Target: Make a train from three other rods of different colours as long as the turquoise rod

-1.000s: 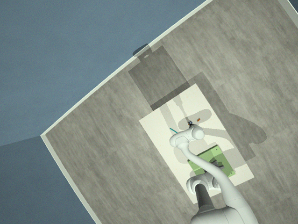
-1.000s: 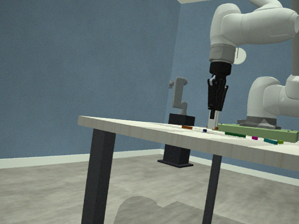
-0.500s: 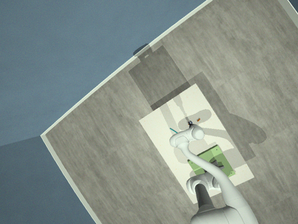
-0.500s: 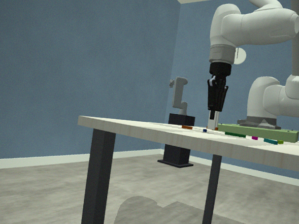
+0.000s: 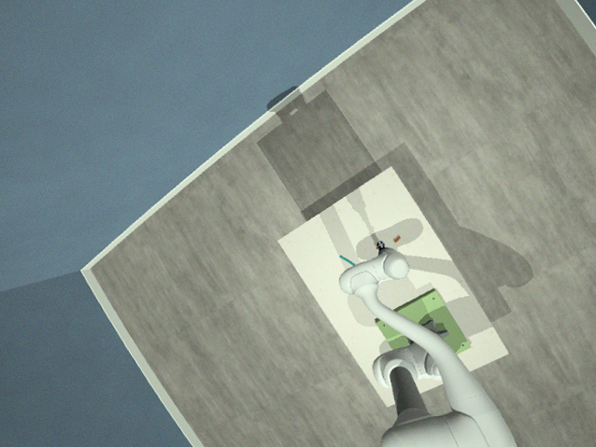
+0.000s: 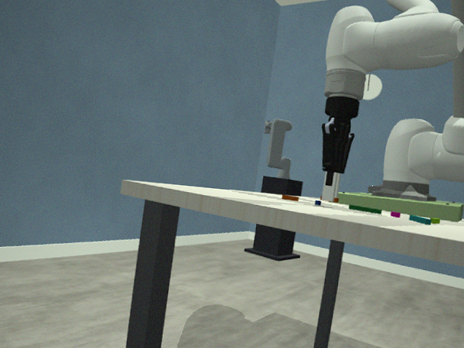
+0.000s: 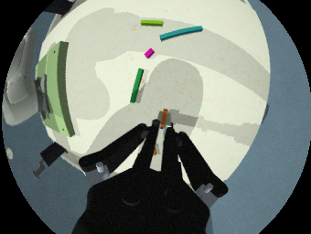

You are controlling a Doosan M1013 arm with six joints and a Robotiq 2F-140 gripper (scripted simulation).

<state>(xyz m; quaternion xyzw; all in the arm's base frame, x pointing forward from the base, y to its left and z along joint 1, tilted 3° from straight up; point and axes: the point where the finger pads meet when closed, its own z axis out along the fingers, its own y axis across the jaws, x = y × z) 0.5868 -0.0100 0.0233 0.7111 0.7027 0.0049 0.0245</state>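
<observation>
Right now the small blue rod is 4 cm below my hand and 3 cm to the right of it. Also, from my hand: green rod 7 cm behind, 6 cm to the left, 4 cm below; then magenta rod 14 cm to the left, 6 cm behind, 4 cm below; then turquoise rod 20 cm to the left, 4 cm below.
</observation>
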